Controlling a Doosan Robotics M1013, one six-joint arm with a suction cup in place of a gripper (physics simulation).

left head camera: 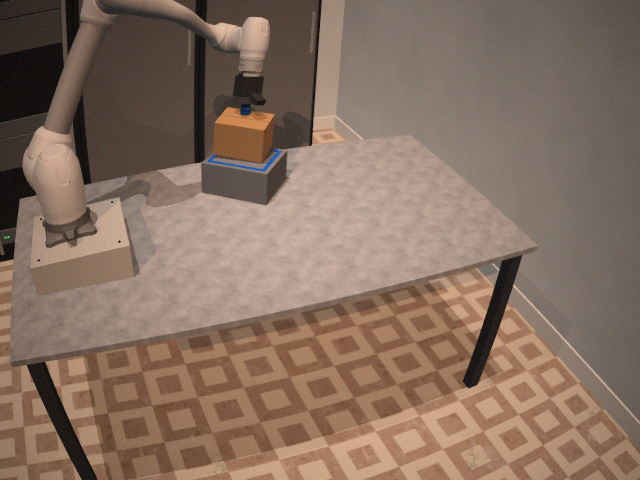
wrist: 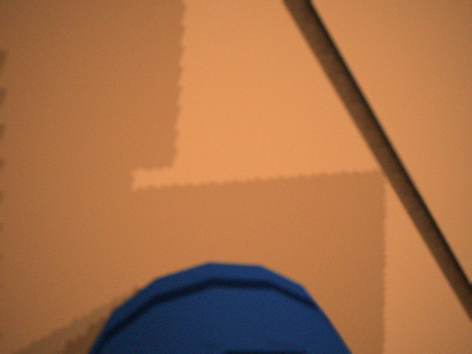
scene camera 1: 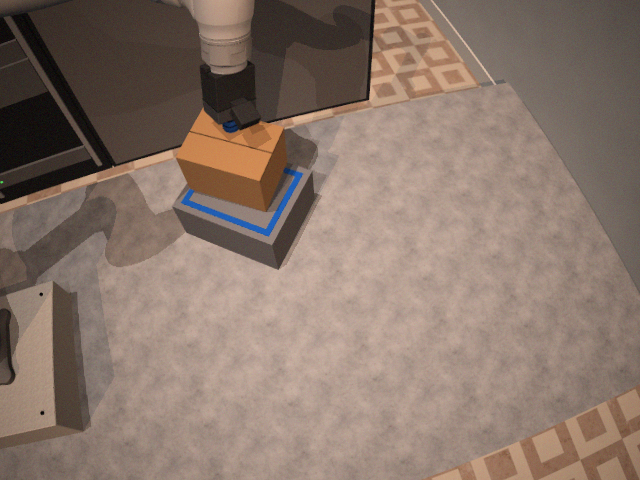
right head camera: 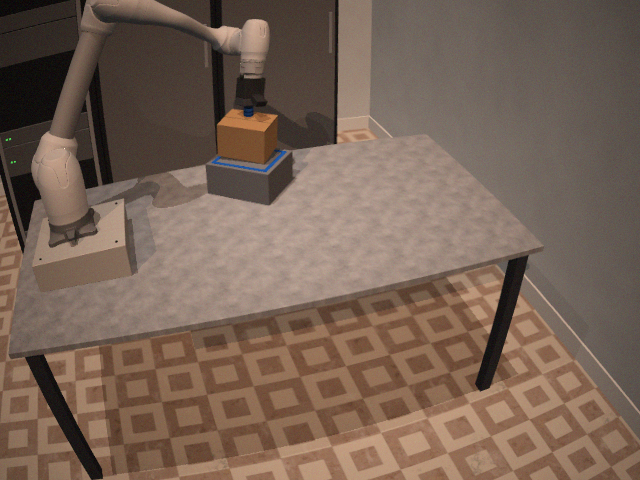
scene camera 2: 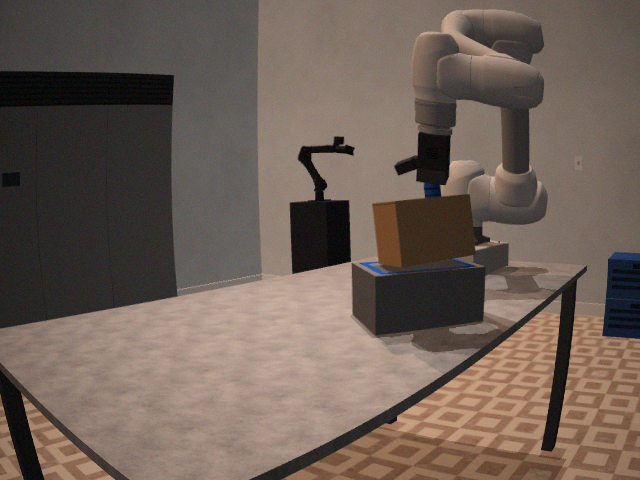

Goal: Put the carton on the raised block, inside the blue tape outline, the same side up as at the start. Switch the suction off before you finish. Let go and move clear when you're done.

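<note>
The orange-brown carton hangs from my blue suction cup, which sits on its top face. The carton is slightly tilted, very low over the grey raised block. In scene camera 2 its left lower corner is lower than its right end. Whether that corner touches the block I cannot tell. The blue tape outline shows around its near sides; the far part is hidden.
The block stands near the back edge of the grey table. The robot's base plinth is at the left in the head views. Dark cabinets stand behind the table. A small black arm stands on a black pedestal.
</note>
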